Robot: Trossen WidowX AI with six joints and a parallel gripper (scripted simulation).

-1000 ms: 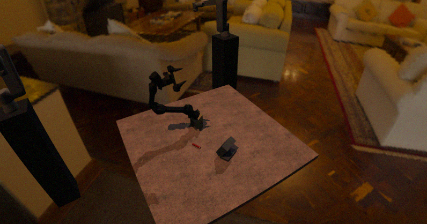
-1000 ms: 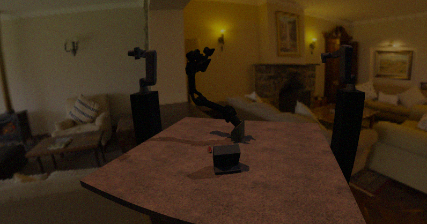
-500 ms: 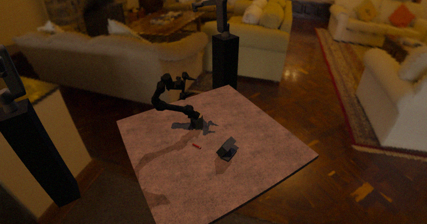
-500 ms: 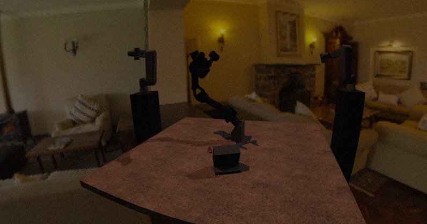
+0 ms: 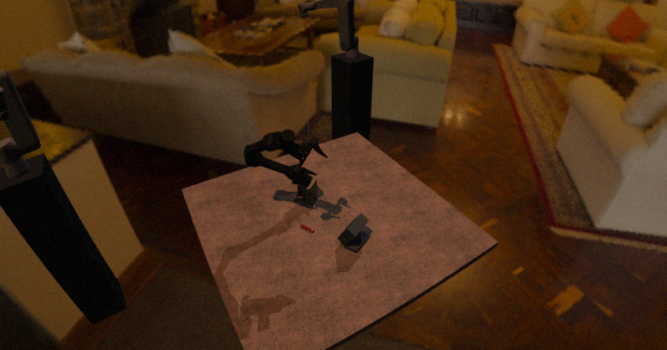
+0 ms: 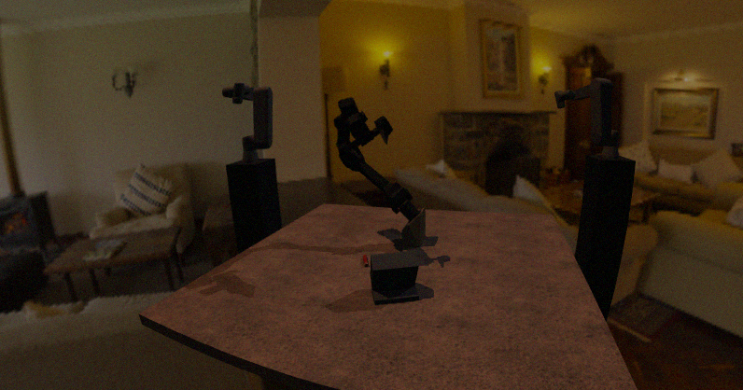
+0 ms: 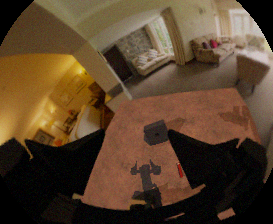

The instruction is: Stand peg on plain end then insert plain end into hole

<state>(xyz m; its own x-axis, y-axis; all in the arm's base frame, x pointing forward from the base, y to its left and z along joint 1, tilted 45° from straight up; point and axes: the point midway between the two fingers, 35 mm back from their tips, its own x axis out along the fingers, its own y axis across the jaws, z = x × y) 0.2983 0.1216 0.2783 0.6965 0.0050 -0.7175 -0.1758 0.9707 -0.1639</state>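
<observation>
Now: gripper tip 5 cm past the red peg, 6 cm to the left of it and 40 cm above it. Round my gripper tip: sloped panel 14 cm ahead, 8 cm to the left, 33 cm below.
</observation>
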